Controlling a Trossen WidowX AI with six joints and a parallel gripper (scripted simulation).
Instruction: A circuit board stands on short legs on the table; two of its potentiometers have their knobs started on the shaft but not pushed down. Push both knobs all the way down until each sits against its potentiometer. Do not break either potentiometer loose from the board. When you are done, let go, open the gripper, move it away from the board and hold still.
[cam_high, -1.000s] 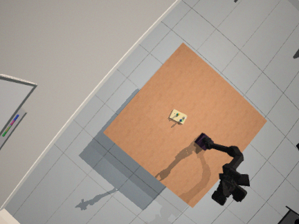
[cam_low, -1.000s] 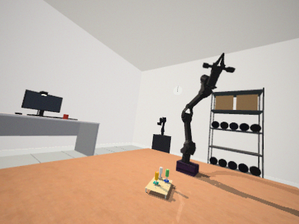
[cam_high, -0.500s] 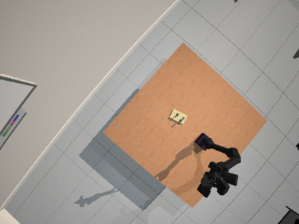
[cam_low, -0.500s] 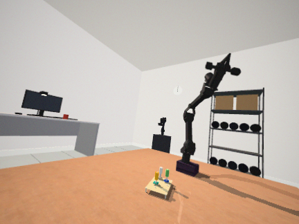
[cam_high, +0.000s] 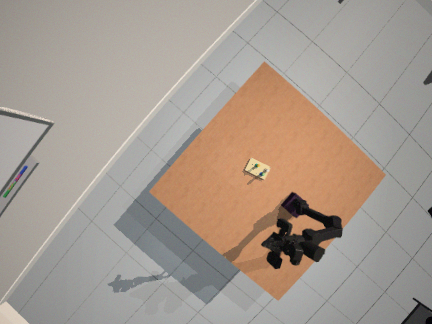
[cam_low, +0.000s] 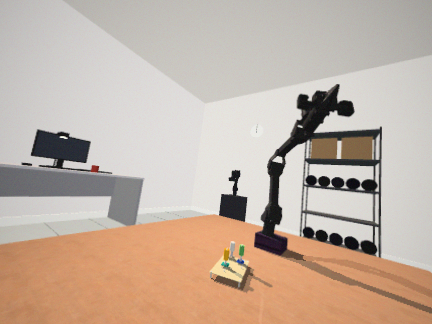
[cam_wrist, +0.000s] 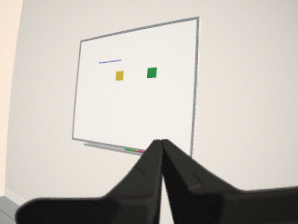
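My gripper tip is 59 cm above the green knob, 26 cm to the left of it and 6 cm short of it.
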